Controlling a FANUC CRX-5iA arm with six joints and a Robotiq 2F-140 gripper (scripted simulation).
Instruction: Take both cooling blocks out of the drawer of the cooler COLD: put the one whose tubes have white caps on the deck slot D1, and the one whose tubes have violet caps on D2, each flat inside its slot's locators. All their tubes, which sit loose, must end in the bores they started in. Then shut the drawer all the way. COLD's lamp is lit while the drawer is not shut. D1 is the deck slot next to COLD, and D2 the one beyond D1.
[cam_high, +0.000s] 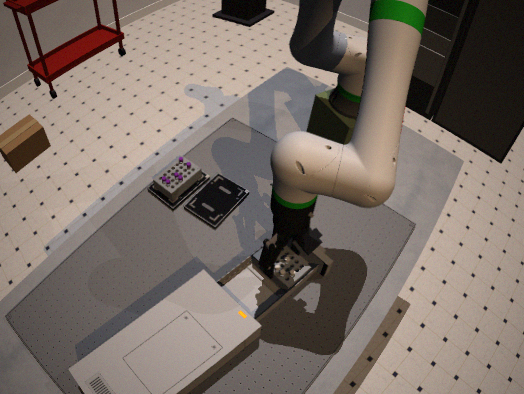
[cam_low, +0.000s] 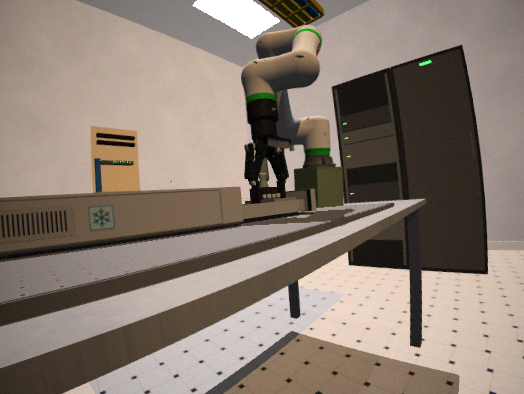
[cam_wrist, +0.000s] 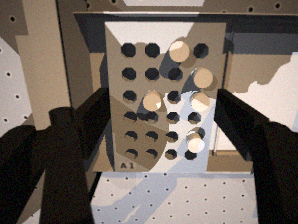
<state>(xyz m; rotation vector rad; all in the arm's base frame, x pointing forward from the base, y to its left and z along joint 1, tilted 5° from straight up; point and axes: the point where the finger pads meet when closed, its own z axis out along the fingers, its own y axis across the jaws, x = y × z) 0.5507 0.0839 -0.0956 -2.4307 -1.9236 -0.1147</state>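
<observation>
The drawer is 30 mm ahead of my hand, 10 mm to the right of it and 20 mm below it. The rest, counted from my hand: cooling block: 80 mm behind, 410 mm to the right, 30 mm below; cooler COLD: 210 mm ahead, 50 mm to the right, 20 mm below; deck slot D1: 90 mm behind, 280 mm to the right, 60 mm below.
</observation>
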